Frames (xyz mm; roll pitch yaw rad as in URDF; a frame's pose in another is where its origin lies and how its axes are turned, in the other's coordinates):
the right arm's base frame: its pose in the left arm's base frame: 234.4 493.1 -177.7 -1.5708 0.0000 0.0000
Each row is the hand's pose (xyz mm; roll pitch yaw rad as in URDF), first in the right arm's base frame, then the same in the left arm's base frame.
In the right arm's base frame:
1: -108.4 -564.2 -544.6 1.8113 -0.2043 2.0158
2: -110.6 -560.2 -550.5 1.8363 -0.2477 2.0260
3: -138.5 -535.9 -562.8 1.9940 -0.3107 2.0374
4: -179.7 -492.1 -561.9 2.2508 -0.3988 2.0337
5: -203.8 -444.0 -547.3 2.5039 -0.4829 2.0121
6: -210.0 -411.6 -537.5 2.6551 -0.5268 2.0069
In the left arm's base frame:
1: 126.0 -51.5 386.5 2.9799 1.0840 2.6930
2: 123.8 -57.4 382.5 2.9428 1.0567 2.6196
3: 95.9 -69.7 358.2 3.0193 1.0166 2.5217
4: 54.7 -68.8 314.4 -3.1228 0.9694 2.3852
5: 30.6 -54.2 266.3 -2.9853 0.9286 2.2544
6: 24.4 -44.4 233.9 -2.8806 0.9003 2.1989

